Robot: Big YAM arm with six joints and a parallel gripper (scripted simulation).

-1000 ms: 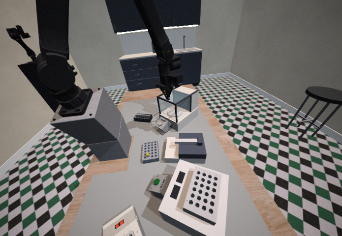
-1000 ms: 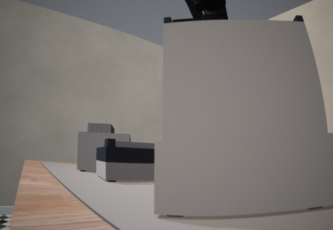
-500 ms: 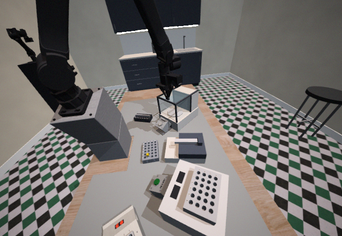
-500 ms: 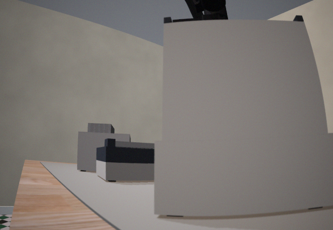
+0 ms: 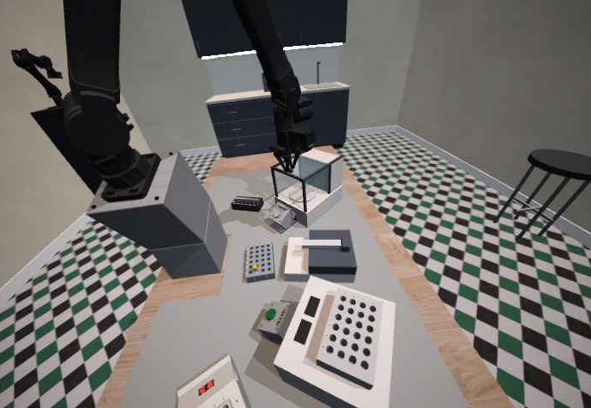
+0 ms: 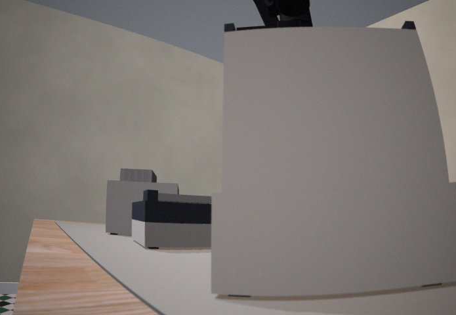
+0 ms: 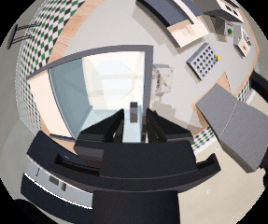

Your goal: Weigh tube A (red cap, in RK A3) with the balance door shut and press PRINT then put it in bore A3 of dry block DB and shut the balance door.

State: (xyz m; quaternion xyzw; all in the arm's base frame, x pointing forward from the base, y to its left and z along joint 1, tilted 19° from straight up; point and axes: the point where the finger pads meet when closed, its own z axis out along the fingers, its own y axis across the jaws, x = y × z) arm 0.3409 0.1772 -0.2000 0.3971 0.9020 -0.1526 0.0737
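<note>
Now: hand 20 mm to the right of the balance door, 20 mm short of it and 10 mm above it. Round my hand: magnet block 210 mm behind, 200 mm below, 100 mm to the left; spectrophotometer 240 mm to the right, 160 mm below, 70 mm ahead; tube rack 220 mm to the right, 210 mm below, 130 mm behind.
</note>
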